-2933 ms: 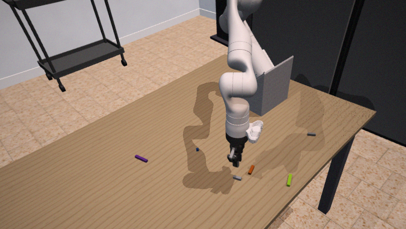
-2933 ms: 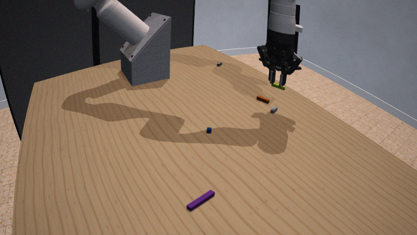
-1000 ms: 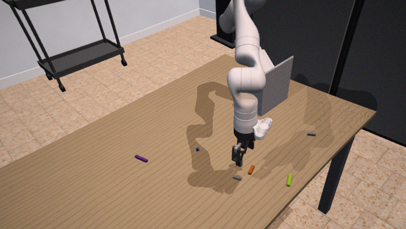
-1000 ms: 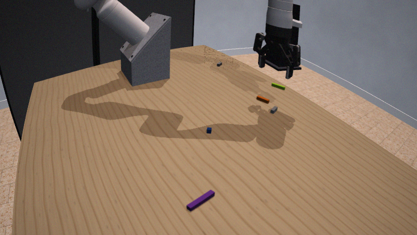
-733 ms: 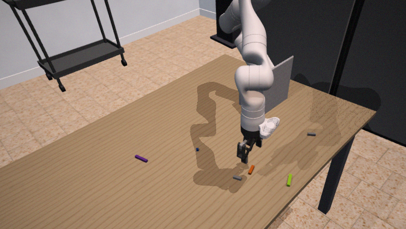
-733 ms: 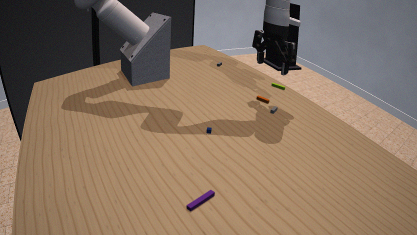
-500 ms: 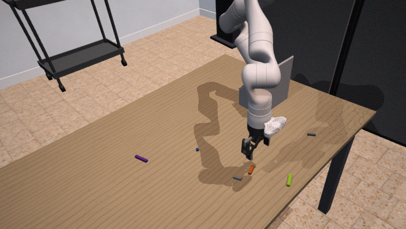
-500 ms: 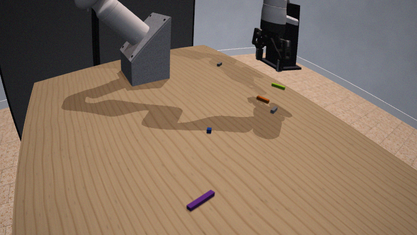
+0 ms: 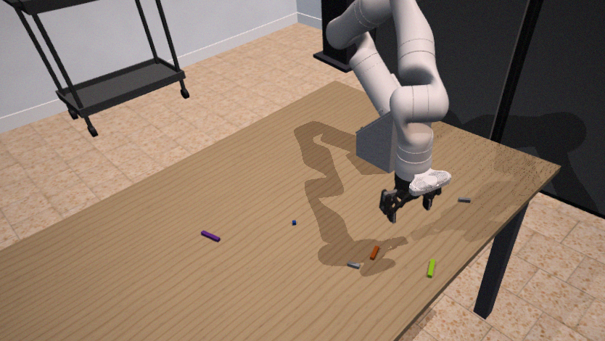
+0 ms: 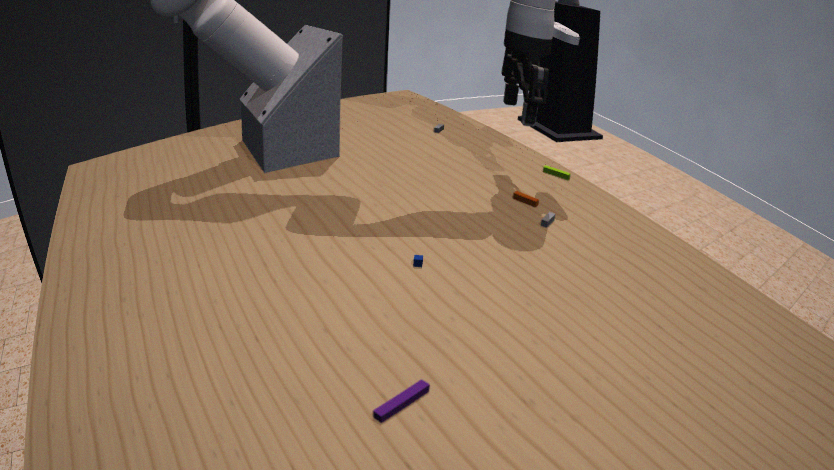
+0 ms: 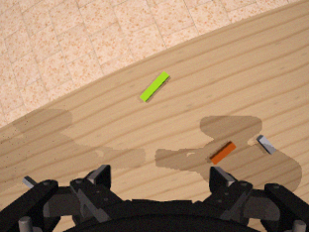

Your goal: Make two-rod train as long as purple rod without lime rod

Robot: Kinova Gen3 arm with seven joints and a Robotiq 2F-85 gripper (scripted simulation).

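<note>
The lime rod lies 1 cm ahead of my hand, 9 cm to the left of it and 11 cm below it. The rest, counted from my hand: purple rod 38 cm ahead, 36 cm to the right, 11 cm below; then blue rod 17 cm ahead, 25 cm to the right, 11 cm below; then orange rod 8 cm ahead, 3 cm to the right, 11 cm below.
</note>
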